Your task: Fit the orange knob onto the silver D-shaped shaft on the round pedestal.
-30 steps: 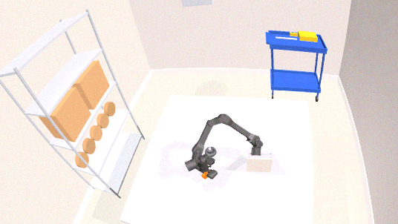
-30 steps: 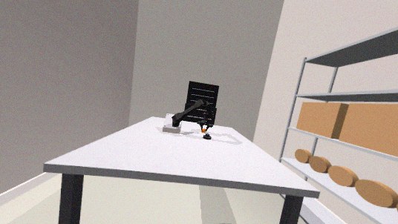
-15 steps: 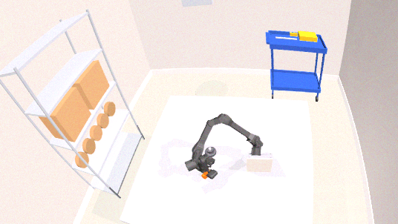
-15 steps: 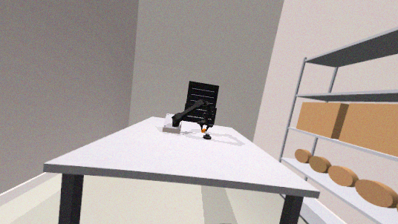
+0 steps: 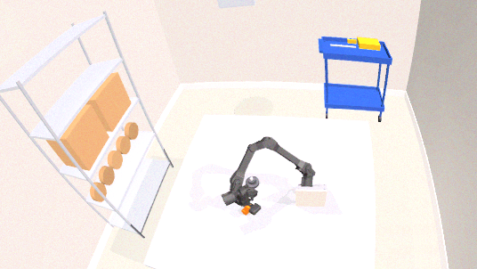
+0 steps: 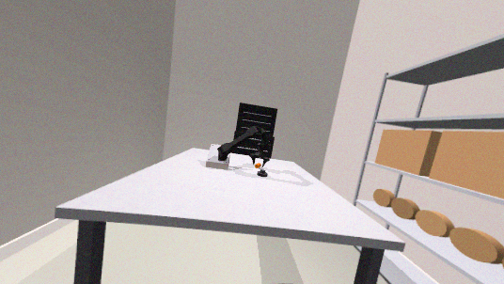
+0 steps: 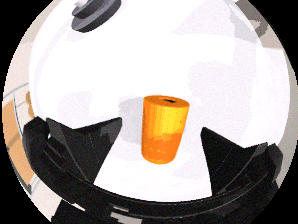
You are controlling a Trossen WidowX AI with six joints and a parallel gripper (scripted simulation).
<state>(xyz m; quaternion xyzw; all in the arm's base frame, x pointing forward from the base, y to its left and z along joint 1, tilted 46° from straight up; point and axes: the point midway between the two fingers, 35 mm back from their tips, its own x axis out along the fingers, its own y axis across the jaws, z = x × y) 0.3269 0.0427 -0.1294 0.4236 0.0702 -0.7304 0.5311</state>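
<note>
My gripper tip is 1 cm short of the orange knob, 1 cm to the right of it and 1 cm below it. Round my gripper tip: pedestal: 20 cm to the right, 2 cm above.
</note>
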